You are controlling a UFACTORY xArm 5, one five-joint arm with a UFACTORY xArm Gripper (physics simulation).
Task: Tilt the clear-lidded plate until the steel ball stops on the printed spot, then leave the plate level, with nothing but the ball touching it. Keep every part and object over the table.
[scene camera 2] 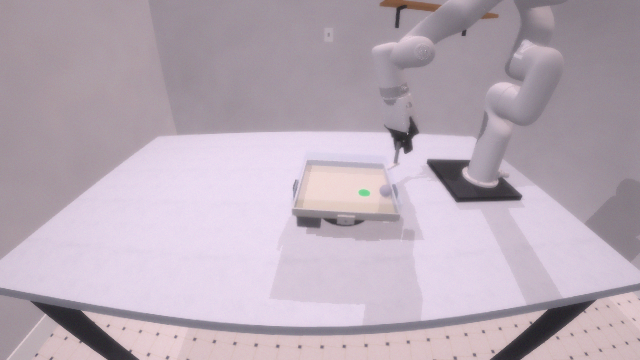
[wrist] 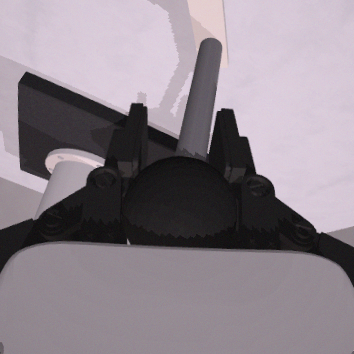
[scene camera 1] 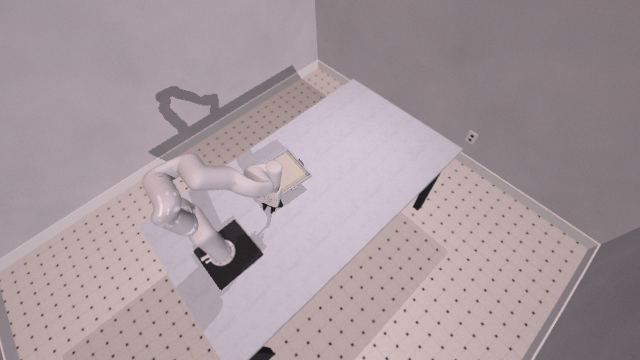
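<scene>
The clear-lidded plate is a shallow beige tray with grey walls, raised above the table; any slight tilt is hard to judge. The steel ball is in it against the right wall, right of the green printed spot and apart from it. My gripper is shut on a tool with a black round knob, a grey rod and a pale flat tip. The tip appears near the plate's back right corner; I cannot tell whether they touch.
A dark block and a dark round base show under the plate's front. The robot's black base board lies on the table, right of the plate in scene camera 2.
</scene>
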